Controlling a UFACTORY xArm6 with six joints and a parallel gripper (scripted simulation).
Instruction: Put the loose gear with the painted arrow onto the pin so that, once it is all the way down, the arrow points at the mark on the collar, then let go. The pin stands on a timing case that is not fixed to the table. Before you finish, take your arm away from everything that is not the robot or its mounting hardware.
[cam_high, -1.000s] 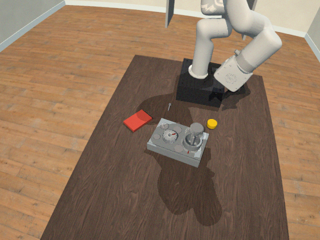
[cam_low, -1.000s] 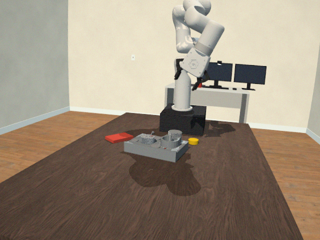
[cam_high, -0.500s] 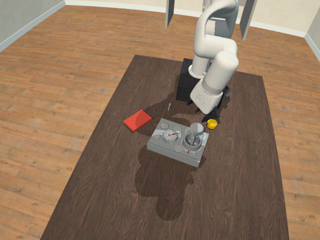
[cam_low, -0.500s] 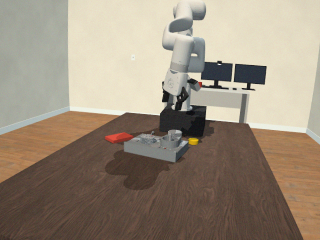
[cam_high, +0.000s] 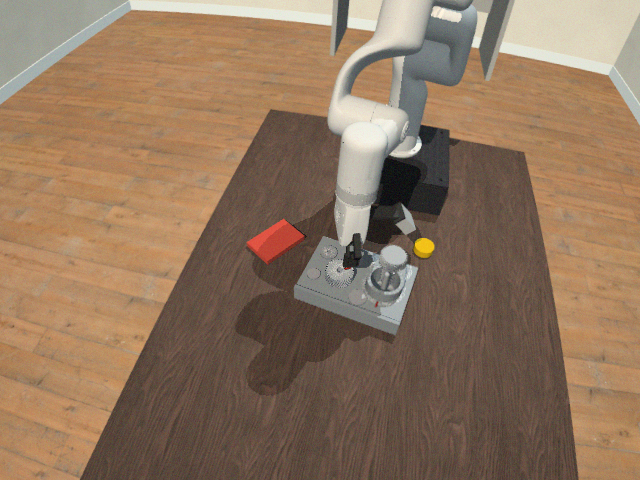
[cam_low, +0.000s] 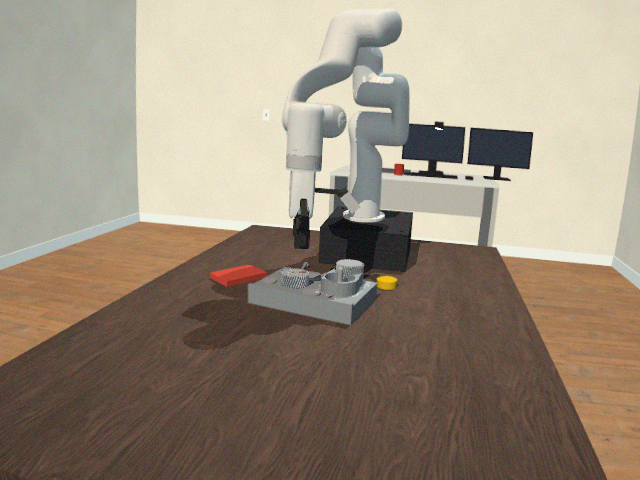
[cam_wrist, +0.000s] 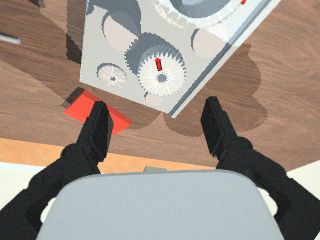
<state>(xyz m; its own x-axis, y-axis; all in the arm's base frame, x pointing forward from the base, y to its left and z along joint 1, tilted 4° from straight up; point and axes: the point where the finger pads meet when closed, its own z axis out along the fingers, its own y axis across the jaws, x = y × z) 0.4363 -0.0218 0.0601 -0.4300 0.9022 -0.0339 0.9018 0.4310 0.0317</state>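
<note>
Right now my hand is 10 mm short of the gear, 10 mm to the left of it and 90 mm above it. From my hand the other things lie so: yellow disc (180 mm behind, 160 mm to the left, 130 mm below); screw (220 mm behind, 80 mm to the right, 140 mm below); flat red block (60 mm behind, 190 mm to the right, 140 mm below).
</note>
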